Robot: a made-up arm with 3 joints. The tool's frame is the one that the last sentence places.
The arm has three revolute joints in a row. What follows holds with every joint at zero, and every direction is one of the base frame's.
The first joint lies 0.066 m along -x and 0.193 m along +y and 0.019 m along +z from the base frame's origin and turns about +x.
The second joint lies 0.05 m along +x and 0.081 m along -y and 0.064 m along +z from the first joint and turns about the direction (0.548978, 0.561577, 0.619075).
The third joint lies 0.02 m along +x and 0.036 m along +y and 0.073 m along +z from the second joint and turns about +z.
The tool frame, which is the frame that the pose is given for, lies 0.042 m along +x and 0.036 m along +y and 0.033 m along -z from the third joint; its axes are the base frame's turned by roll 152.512, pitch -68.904 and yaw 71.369 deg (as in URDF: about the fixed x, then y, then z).
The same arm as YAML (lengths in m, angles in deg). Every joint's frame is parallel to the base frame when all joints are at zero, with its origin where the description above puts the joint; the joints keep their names.
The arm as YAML. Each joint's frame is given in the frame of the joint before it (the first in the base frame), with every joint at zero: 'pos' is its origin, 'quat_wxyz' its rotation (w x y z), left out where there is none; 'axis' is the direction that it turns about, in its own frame. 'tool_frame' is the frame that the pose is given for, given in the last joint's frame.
length_unit: m
angle_unit: deg
joints:
  - joint: joint 1
    pos: [-0.066, 0.193, 0.019]
    axis: "+x"
  - joint: joint 2
    pos: [0.05, -0.081, 0.064]
    axis: [0.548978, 0.561577, 0.619075]
  - joint: joint 3
    pos: [0.02, 0.036, 0.073]
    axis: "+z"
tool_frame:
  pos: [0.042, 0.036, -0.033]
  quat_wxyz: [0.161418, -0.728998, -0.358065, -0.56062]

